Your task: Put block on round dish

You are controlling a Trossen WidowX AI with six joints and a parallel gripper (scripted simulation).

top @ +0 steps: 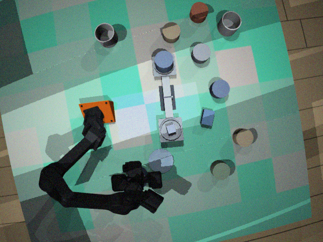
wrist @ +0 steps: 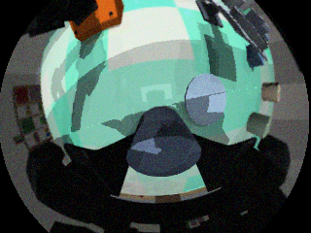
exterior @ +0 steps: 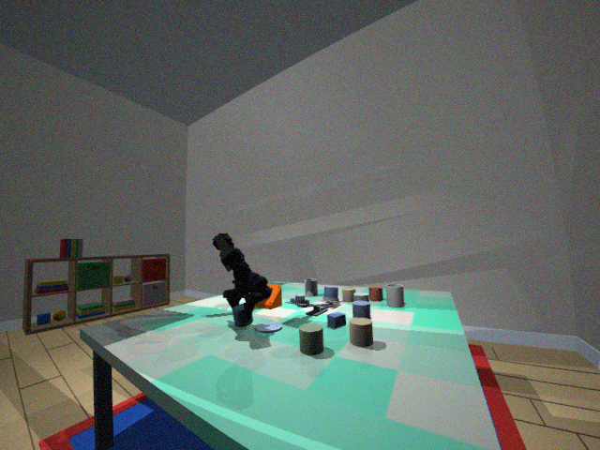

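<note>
The grey block is 170 mm ahead of my gripper tip, 150 mm to the left of it and 50 mm above it. From my gripper tip the other things lie so: round dish: 100 mm ahead, 30 mm to the left, 30 mm below; then blue cuboid: 330 mm ahead, 160 mm to the left, 10 mm below.
</note>
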